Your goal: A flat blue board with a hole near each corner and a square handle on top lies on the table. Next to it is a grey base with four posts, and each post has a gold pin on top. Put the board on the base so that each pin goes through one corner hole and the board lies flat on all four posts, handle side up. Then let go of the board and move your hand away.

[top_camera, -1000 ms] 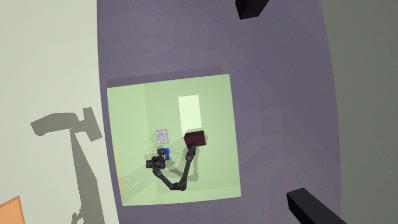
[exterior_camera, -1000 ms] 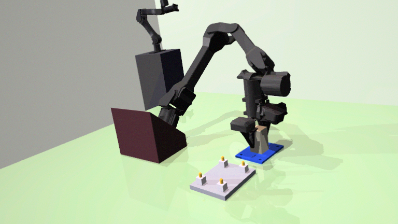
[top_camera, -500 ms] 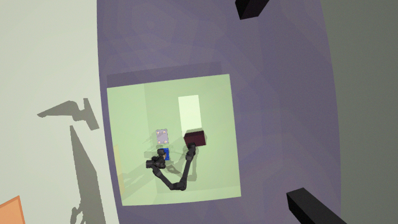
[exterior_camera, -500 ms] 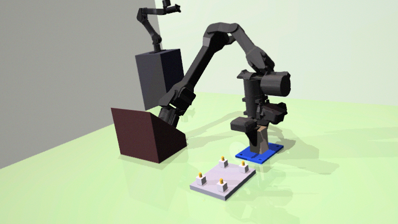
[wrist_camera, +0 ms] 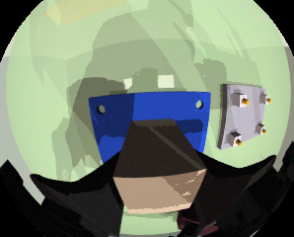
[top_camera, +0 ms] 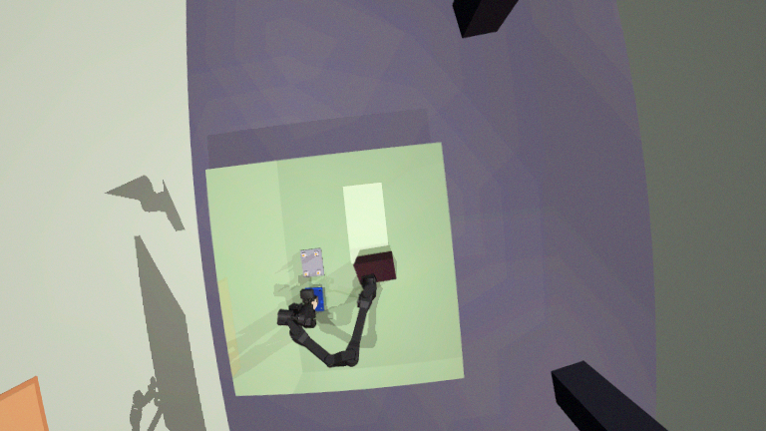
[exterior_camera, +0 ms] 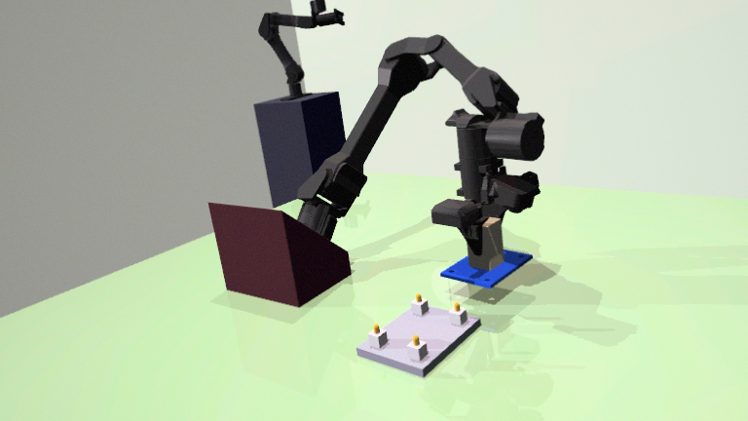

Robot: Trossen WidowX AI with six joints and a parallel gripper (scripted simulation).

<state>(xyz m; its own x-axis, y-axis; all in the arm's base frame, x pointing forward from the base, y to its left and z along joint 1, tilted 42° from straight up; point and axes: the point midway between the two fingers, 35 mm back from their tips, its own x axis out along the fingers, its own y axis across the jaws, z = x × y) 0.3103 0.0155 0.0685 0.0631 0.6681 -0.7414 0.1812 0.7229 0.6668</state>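
My gripper tip is 180 mm to the left of the grey base, 60 mm above it and 30 mm past it. Round my gripper tip: blue board (10 mm below).
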